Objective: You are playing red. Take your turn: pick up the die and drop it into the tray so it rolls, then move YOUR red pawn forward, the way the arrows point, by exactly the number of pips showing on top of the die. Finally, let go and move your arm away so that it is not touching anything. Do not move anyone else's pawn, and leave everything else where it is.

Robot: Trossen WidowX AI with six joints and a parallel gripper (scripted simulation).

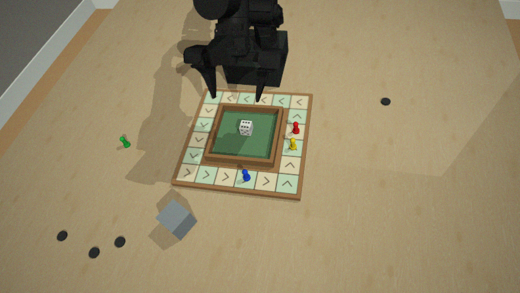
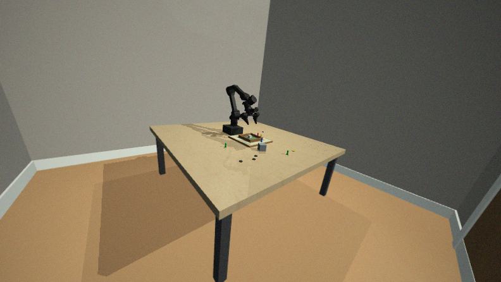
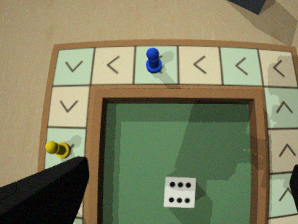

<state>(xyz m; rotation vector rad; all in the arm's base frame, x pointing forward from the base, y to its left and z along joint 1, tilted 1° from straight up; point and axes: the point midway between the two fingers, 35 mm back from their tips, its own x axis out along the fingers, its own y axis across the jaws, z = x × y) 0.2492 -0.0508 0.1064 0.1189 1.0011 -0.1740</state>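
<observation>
My gripper tip is now 10 mm past the red pawn, 120 mm to the right of it and 110 mm above it. Also, from my gripper tip: white die 20 mm behind, 120 mm below; green felt tray 140 mm below; blue pawn 110 mm ahead, 10 mm to the left, 110 mm below.
</observation>
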